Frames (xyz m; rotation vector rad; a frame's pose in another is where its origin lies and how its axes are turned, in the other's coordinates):
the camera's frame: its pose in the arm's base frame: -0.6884 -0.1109 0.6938 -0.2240 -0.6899 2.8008
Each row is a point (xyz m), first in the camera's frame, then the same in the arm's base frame.
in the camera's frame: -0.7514 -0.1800 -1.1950
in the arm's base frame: 0.3138 0.3578 -0.2012
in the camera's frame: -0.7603 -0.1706 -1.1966
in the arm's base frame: 0.3208 0.3480 -0.2062
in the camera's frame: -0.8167 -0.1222 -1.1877
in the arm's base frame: 0.3632 0.2871 -0.2163
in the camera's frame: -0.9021 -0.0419 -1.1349
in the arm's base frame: 0.4179 0.1718 -0.2005
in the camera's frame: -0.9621 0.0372 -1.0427
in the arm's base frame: 0.4403 0.0474 -0.1518
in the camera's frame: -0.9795 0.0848 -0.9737
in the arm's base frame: 0.4332 -0.0282 -0.1124
